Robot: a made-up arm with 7 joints. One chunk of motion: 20 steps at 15 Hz.
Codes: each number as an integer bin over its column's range. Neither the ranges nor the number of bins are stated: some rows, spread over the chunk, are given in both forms.
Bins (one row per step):
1: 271 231 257 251 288 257 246
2: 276 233 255 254 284 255 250
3: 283 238 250 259 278 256 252
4: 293 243 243 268 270 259 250
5: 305 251 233 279 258 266 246
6: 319 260 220 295 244 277 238
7: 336 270 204 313 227 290 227
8: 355 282 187 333 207 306 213
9: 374 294 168 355 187 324 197
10: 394 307 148 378 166 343 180
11: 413 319 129 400 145 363 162
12: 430 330 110 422 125 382 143
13: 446 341 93 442 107 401 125
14: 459 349 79 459 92 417 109
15: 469 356 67 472 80 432 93
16: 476 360 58 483 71 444 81
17: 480 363 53 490 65 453 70
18: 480 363 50 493 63 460 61
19: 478 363 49 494 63 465 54
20: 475 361 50 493 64 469 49
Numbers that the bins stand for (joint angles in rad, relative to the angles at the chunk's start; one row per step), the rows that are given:
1: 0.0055 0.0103 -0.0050 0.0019 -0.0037 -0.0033 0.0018
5: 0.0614 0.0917 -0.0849 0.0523 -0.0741 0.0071 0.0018
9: 0.1748 0.2667 -0.3011 0.1891 -0.2409 0.0741 -0.0145
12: 0.2668 0.4132 -0.4941 0.3098 -0.3865 0.1411 -0.0324
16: 0.3425 0.5354 -0.6670 0.4196 -0.5133 0.2126 -0.0531
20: 0.3408 0.5394 -0.6937 0.4376 -0.5297 0.2415 -0.0637
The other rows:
2: 0.0137 0.0184 -0.0117 0.0073 -0.0131 -0.0056 0.0032
3: 0.0252 0.0388 -0.0283 0.0163 -0.0272 -0.0044 0.0038
4: 0.0416 0.0591 -0.0516 0.0325 -0.0459 -0.0010 0.0032
6: 0.0844 0.1283 -0.1281 0.0811 -0.1070 0.0198 -0.0008
7: 0.1123 0.1690 -0.1813 0.1135 -0.1469 0.0348 -0.0045
8: 0.1436 0.2179 -0.2379 0.1495 -0.1939 0.0533 -0.0091
10: 0.2077 0.3196 -0.3676 0.2305 -0.2902 0.0960 -0.0201
11: 0.2389 0.3685 -0.4308 0.2702 -0.3395 0.1191 -0.0261
13: 0.2932 0.4580 -0.5506 0.3458 -0.4287 0.1630 -0.0384
14: 0.3145 0.4906 -0.5972 0.3764 -0.4640 0.1815 -0.0437
15: 0.3310 0.5191 -0.6371 0.3998 -0.4921 0.1988 -0.0491
17: 0.3490 0.5476 -0.6837 0.4322 -0.5274 0.2230 -0.0567
18: 0.3490 0.5476 -0.6937 0.4376 -0.5321 0.2311 -0.0597
19: 0.3458 0.5476 -0.6970 0.4394 -0.5321 0.2369 -0.0620

